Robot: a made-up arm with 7 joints. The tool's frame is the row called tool. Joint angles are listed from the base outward. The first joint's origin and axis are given. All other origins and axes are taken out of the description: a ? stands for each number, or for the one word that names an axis. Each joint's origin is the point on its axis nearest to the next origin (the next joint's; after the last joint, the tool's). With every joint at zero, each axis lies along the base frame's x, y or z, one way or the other. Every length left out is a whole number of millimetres.
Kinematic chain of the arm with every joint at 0, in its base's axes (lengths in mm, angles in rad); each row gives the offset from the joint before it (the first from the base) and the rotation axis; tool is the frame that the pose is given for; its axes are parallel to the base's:
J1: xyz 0 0 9 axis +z
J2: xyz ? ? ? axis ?
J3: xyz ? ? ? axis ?
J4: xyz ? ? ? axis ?
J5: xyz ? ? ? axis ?
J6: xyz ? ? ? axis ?
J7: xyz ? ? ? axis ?
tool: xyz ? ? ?
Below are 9 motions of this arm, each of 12 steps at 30 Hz.
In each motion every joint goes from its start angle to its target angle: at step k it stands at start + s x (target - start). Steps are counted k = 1, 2, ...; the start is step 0. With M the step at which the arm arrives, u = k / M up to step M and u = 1 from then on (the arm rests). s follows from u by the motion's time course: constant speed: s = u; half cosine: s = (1 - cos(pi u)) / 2; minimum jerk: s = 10 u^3 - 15 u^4 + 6 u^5.
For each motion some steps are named. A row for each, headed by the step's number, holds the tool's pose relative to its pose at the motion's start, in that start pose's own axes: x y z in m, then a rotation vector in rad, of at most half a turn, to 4 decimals.
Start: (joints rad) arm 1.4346 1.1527 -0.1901 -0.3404 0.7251 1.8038 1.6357
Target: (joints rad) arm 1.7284 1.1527 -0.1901 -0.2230 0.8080 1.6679 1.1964
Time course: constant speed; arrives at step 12
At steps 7, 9, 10, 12:
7: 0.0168 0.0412 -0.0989 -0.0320 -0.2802 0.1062
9: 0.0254 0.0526 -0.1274 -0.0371 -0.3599 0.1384
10: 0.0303 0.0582 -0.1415 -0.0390 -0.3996 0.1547
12: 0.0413 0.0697 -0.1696 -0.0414 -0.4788 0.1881

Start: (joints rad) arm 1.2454 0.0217 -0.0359 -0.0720 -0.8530 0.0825 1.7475
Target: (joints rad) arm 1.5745 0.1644 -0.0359 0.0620 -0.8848 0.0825 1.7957
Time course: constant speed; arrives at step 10
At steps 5, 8, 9, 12:
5: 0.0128 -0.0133 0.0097 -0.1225 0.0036 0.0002
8: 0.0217 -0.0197 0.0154 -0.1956 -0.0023 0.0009
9: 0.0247 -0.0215 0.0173 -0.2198 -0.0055 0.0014
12: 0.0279 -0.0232 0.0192 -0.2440 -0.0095 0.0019

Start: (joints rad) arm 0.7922 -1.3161 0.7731 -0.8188 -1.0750 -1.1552 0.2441
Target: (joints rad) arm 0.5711 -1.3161 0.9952 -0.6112 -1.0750 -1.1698 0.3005
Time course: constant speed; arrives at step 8
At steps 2, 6, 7, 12:
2: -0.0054 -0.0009 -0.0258 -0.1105 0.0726 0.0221
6: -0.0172 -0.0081 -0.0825 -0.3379 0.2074 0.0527
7: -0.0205 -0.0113 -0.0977 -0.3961 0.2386 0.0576
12: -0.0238 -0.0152 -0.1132 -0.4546 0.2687 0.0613

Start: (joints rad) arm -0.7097 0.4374 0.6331 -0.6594 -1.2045 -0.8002 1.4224
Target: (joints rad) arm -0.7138 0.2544 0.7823 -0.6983 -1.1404 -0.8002 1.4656
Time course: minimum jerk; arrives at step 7
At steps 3, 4, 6, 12:
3: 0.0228 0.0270 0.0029 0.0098 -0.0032 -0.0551
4: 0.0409 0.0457 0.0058 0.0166 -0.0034 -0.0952
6: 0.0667 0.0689 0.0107 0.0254 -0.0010 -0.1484
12: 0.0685 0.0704 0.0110 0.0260 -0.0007 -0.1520

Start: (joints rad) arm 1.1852 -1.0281 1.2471 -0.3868 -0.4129 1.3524 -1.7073
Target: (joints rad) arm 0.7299 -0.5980 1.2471 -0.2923 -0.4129 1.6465 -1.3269
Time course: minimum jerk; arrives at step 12
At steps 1, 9, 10, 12:
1: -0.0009 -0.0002 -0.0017 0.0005 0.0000 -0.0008
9: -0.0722 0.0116 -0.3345 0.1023 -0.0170 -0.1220
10: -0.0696 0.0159 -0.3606 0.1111 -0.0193 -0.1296
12: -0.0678 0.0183 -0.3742 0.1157 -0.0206 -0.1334

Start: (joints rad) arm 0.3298 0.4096 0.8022 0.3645 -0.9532 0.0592 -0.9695
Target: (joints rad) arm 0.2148 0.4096 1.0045 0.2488 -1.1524 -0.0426 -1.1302
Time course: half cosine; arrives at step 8
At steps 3, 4, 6, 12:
3: -0.0106 -0.0110 -0.0777 0.0442 -0.1642 0.0132
4: -0.0109 -0.0169 -0.1263 0.0724 -0.2663 0.0225
6: 0.0011 -0.0256 -0.2147 0.1262 -0.4553 0.0414
12: 0.0108 -0.0282 -0.2502 0.1493 -0.5336 0.0498

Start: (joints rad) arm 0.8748 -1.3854 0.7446 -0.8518 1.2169 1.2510 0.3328
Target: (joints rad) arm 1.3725 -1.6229 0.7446 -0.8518 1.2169 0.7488 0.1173
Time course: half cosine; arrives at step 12
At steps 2, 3, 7, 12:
2: -0.0076 -0.0185 0.0037 -0.0236 0.0060 0.0598
3: -0.0159 -0.0410 0.0091 -0.0498 0.0138 0.1311
7: -0.0448 -0.1873 0.0621 -0.1643 0.0808 0.5665
12: -0.0387 -0.2995 0.1242 -0.1965 0.1600 0.8960

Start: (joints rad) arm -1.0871 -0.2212 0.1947 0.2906 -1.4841 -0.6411 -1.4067
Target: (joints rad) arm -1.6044 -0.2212 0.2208 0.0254 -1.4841 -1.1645 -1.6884
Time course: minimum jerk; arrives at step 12
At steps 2, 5, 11, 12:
2: -0.0027 -0.0066 -0.0011 0.0180 -0.0095 0.0131
5: -0.0209 -0.0614 -0.0109 0.1837 -0.0841 0.1194
11: -0.0369 -0.1549 -0.0235 0.5710 -0.1799 0.2821
12: -0.0370 -0.1555 -0.0235 0.5742 -0.1803 0.2830

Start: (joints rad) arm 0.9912 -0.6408 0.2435 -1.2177 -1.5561 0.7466 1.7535
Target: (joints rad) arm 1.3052 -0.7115 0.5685 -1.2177 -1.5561 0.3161 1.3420
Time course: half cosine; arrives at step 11
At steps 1, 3, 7, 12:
1: -0.0001 0.0007 -0.0035 -0.0113 -0.0078 0.0037
3: -0.0007 0.0038 -0.0309 -0.0949 -0.0688 0.0350
7: 0.0060 -0.0129 -0.1369 -0.3635 -0.3163 0.1835
12: 0.0203 -0.0374 -0.1954 -0.4920 -0.4698 0.2846

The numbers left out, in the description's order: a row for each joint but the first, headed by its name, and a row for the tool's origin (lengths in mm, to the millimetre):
J2: xyz 139 -85 0, axis -x
J3: xyz 0 -23 -167, axis -y
J4: xyz -24 0 166, axis -z
J5: xyz -336 114 0, axis +y
J6: xyz -260 0 -394, axis -z
J7: xyz 83 46 0, axis +y
tool: xyz -297 0 89

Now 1 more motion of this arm.
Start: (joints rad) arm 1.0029 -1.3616 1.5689 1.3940 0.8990 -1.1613 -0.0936
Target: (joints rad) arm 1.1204 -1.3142 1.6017 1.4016 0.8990 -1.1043 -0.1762
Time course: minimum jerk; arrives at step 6
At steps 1, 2, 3, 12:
1: -0.0014 0.0009 0.0007 -0.0002 0.0002 -0.0033
2: -0.0079 0.0057 0.0046 -0.0011 0.0011 -0.0193
3: -0.0186 0.0140 0.0114 -0.0032 0.0026 -0.0459
12: -0.0362 0.0292 0.0245 -0.0078 0.0055 -0.0914

